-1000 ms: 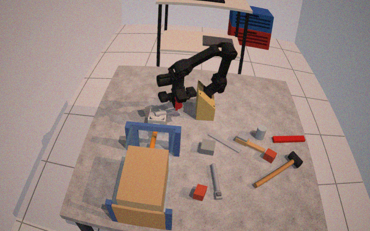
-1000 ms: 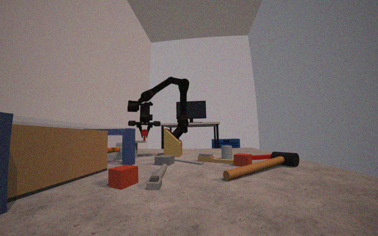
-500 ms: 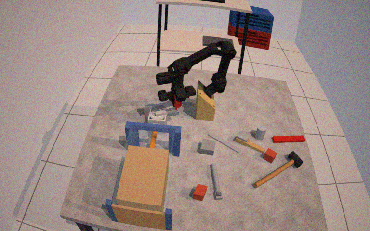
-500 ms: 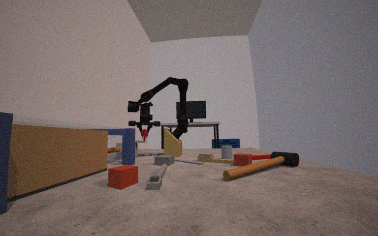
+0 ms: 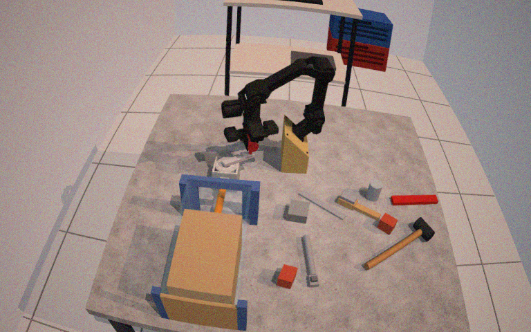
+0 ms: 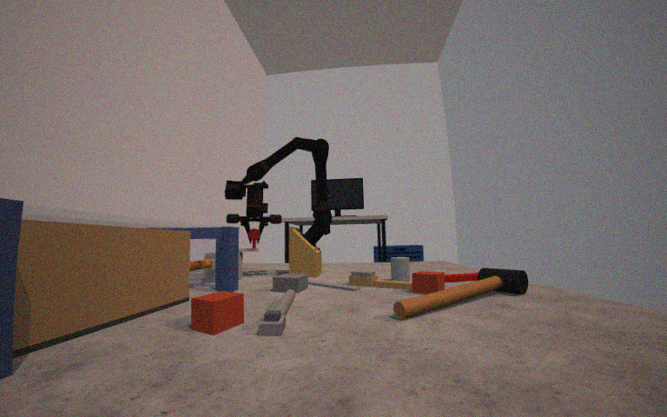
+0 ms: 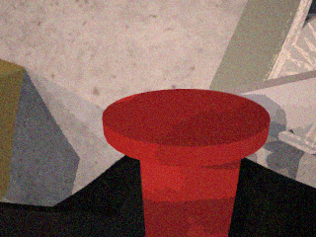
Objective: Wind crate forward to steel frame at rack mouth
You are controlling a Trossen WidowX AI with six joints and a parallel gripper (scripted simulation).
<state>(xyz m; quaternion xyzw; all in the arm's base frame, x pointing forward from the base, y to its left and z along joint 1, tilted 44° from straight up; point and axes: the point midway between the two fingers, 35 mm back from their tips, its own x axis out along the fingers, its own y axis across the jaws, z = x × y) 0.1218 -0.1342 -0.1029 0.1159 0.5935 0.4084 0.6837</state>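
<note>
My gripper tip is 30 mm to the left of the grey crank arm, 20 mm short of it and 10 mm above it. Round my gripper tip: grey winch 90 mm to the right, 90 mm below, 50 mm ahead; then red knob 20 mm above; then blue frame 220 mm ahead, 80 mm to the right, 10 mm below.
</note>
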